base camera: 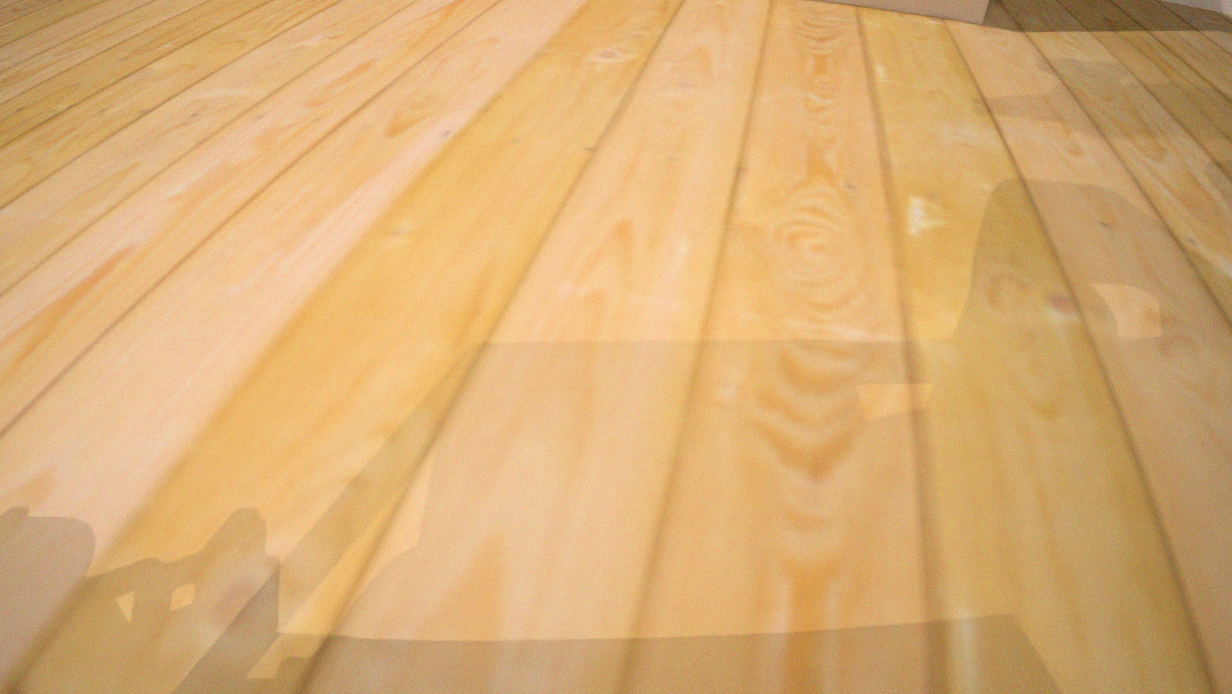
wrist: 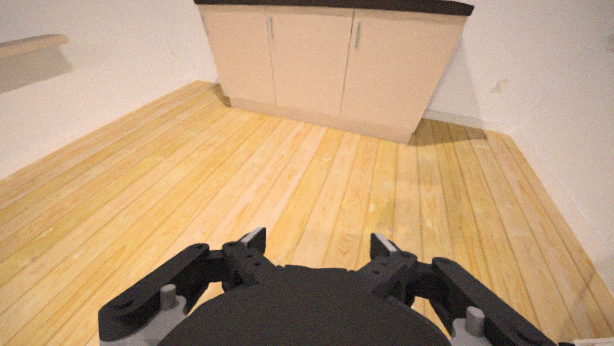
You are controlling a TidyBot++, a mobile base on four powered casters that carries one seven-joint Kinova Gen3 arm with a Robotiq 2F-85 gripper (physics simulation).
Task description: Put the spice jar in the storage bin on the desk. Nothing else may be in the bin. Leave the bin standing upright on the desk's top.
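Frame: origin at the arm's base, x ahead, y left, z up, level; millimetres.
Seen in the pictures: gripper, fingertip midpoint: point(wrist: 317, 241).
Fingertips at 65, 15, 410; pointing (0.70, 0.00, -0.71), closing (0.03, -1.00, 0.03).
Observation:
A point is followed by its place in that frame, as x, y, z.
My gripper point(wrist: 317, 241) {65, 15, 410} is open in the wrist view, with its two fingertips wide apart and wooden floor showing between them. It holds nothing. The spice jar, the storage bin and the desk do not show in the base camera view or in the wrist view.
A light wood cabinet point(wrist: 310, 65) {1523, 149, 130} with a dark top point(wrist: 330, 6) {1468, 30, 475} stands ahead against the far wall; its base point(base camera: 931, 6) {1376, -610, -379} shows at the top of the base camera view. A wall shelf point(wrist: 32, 44) {1195, 1975, 336} is at the left. Shadows fall on the plank floor point(base camera: 603, 258) {592, -8, -396} point(wrist: 225, 165) {928, 722, -397}.

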